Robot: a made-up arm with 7 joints.
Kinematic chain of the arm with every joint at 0, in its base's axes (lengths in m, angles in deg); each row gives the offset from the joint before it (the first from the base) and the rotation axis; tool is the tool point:
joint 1: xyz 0 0 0.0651 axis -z
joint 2: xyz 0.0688 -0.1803 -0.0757 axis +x
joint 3: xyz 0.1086 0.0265 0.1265 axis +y
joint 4: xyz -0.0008 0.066 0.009 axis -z
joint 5: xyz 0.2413 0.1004 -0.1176 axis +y
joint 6: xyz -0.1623 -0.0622 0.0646 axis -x
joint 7: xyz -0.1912 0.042 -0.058 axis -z
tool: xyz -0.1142 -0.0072 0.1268
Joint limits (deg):
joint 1: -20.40..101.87
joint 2: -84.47..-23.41
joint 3: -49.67..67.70
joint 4: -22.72..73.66
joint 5: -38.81..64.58
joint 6: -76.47..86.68
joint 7: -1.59..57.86
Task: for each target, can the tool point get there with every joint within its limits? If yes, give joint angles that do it. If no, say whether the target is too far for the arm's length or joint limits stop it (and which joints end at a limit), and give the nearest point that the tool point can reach.
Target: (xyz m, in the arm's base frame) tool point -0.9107 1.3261 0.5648
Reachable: no: too far | nearest point -0.0978 0.3551 0.1703 | short by 1.326 m
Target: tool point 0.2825 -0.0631 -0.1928
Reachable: yes | joints 45.27 -61.95 25.48 54.89 17.13 28.26 28.35
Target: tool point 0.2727 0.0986 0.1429
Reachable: yes | joints 61.84 -51.41 -37.92 14.73 52.14 -12.57 23.16
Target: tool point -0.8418 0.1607 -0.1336
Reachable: no: joint limits stop it (at a limit: joint 1, joint 2, joint 4, joint 5, joint 6) | nearest point -0.4732 0.0050 -0.1989 | short by 0.405 m
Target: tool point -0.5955 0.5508 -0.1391
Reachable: no: joint limits stop it (at a limit: joint 1, joint 2, joint 4, joint 5, joint 6) | nearest point -0.3280 0.1876 -0.1905 | short by 0.454 m
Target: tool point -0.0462 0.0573 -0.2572
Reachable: yes | joints 86.84 -73.21 21.79 12.36 -19.93 6.85 29.28
